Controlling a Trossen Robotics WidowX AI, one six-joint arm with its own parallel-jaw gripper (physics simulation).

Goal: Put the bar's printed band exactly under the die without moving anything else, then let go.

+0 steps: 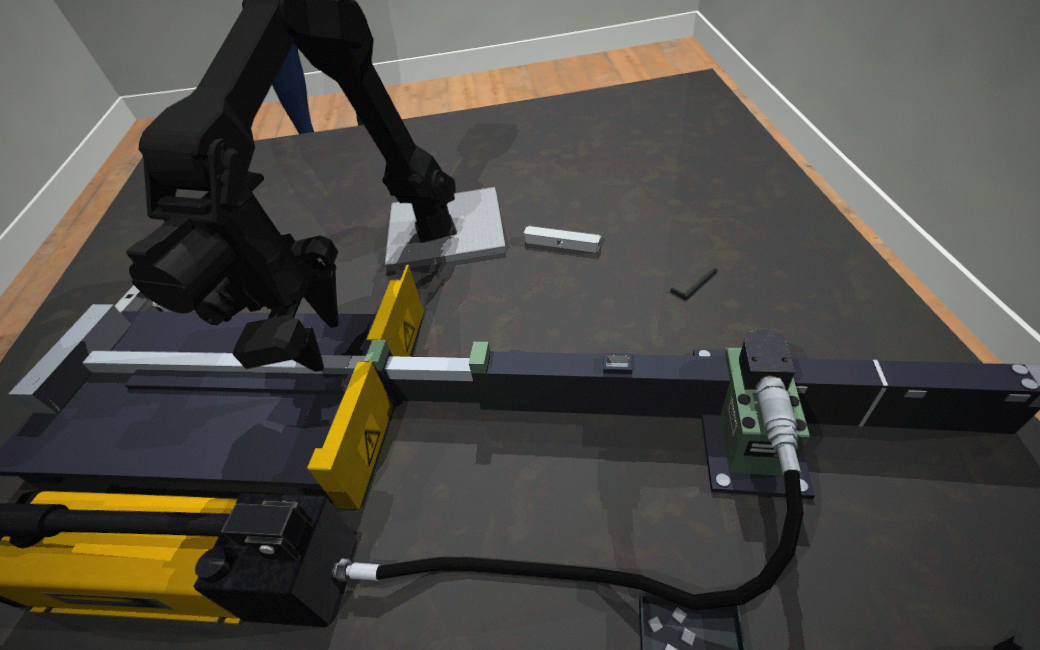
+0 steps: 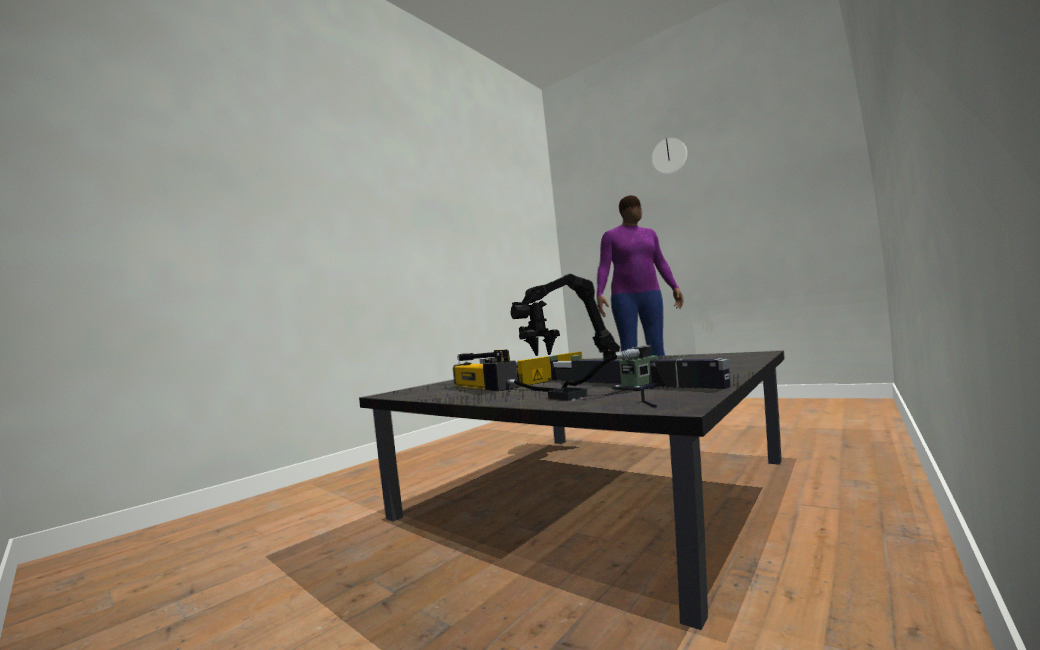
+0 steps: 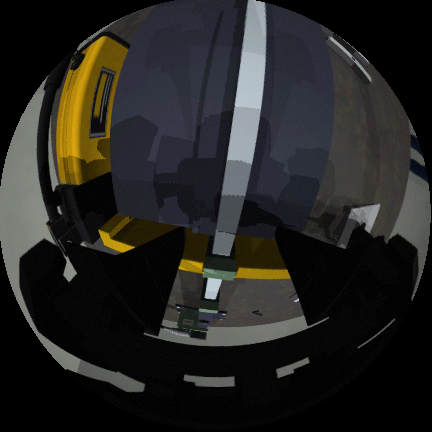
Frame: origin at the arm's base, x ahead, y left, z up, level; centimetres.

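Seen in the pictures: gripper, fingertip midpoint: (image 1: pixel 327 347) (image 2: pixel 543 355) (image 3: pixel 231 232); arm's base, origin of the base link: (image 1: pixel 435 228) (image 3: pixel 355 235).
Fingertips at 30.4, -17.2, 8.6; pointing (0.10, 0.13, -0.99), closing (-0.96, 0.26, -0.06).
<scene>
Offsets run from my fingertips to a thing's top centre, as dx, dy, dz. "*": to the spot under its first point. Level surfaces: height alone.
The long silver bar (image 1: pixel 161 360) (image 3: pixel 245 120) lies along the dark bed @(dz -4.5) (image 1: pixel 176 436) (image 3: pixel 175 75) and runs through the green guide @(* +3.2, +5.4, -0.2) (image 1: pixel 375 354) (image 3: pixel 220 267) between the yellow guards. A bright stretch continues to a second green block @(* +8.1, +17.2, -0.2) (image 1: pixel 479 356) at the dark channel's mouth. My gripper (image 1: pixel 323 344) (image 2: pixel 543 353) (image 3: pixel 231 232) is open and empty, its fingers above the bar on either side, left of the guards. A green housing @(* +27.5, +41.0, -3.4) (image 1: pixel 755 448) (image 3: pixel 187 318) straddles the channel. I cannot make out the printed band or tell which part is the die.
Yellow guards @(* +12.1, +1.6, -2.8) (image 1: pixel 356 436) (image 2: pixel 534 370) stand close to the gripper's right. A yellow machine @(* +20.1, -20.2, -1.1) (image 1: pixel 115 574) (image 3: pixel 75 135) is in front, with a black cable @(* +28.2, +12.2, -8.3) (image 1: pixel 490 565) to the housing. A small tray @(* +40.0, +31.0, -9.3) (image 1: pixel 724 632), a pale block @(-18.6, +36.3, -7.5) (image 1: pixel 562 239) and a black hex key @(-2.2, +51.2, -8.9) (image 1: pixel 694 283) lie on the table.
</scene>
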